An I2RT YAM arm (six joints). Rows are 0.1 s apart.
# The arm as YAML. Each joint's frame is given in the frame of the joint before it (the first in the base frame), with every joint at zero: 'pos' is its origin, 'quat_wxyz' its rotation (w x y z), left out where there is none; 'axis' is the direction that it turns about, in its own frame. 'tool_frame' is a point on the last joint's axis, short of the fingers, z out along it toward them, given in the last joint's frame.
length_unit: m
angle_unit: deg
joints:
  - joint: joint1
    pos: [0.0, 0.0, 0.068]
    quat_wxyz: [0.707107, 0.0, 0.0, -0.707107]
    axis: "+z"
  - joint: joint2
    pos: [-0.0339, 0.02, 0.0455]
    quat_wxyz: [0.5, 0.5, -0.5, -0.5]
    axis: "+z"
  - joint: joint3
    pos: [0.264, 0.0, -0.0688]
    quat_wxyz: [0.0, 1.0, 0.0, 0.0]
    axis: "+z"
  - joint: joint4
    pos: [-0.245, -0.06, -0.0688]
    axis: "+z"
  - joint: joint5
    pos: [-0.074, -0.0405, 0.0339]
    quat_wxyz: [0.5, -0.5, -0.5, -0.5]
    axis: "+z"
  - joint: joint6
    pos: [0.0, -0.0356, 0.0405]
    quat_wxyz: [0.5, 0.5, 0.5, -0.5]
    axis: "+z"
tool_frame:
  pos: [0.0, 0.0, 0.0]
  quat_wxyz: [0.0, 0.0, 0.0, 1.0]
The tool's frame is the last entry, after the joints.
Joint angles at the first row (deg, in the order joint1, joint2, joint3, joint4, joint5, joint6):
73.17, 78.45, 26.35, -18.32, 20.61, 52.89
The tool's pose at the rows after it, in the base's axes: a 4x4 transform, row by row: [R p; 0 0 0 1], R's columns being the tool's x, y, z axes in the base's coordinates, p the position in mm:
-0.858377, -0.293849, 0.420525, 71.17; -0.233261, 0.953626, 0.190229, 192.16; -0.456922, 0.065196, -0.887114, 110.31; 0, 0, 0, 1
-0.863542, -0.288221, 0.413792, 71.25; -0.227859, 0.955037, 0.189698, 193.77; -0.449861, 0.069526, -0.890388, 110.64; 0, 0, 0, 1
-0.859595, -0.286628, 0.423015, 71.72; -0.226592, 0.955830, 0.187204, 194.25; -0.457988, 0.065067, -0.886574, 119.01; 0, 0, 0, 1
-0.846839, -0.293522, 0.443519, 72.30; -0.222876, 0.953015, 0.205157, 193.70; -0.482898, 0.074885, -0.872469, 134.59; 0, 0, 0, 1
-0.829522, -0.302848, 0.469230, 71.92; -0.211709, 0.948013, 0.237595, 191.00; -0.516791, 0.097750, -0.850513, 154.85; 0, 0, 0, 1
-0.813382, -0.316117, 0.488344, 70.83; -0.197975, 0.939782, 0.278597, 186.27; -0.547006, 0.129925, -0.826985, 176.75; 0, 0, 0, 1
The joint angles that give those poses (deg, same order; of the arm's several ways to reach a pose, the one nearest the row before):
73.14, 80.49, 26.77, -17.37, 20.32, 53.50
73.18, 80.86, 27.23, -17.67, 19.95, 54.02
73.19, 79.31, 28.41, -20.32, 20.54, 53.97
73.13, 75.87, 29.88, -23.58, 21.40, 53.22
73.17, 71.16, 31.50, -27.21, 22.35, 52.40
73.14, 66.11, 33.30, -30.91, 22.74, 51.42

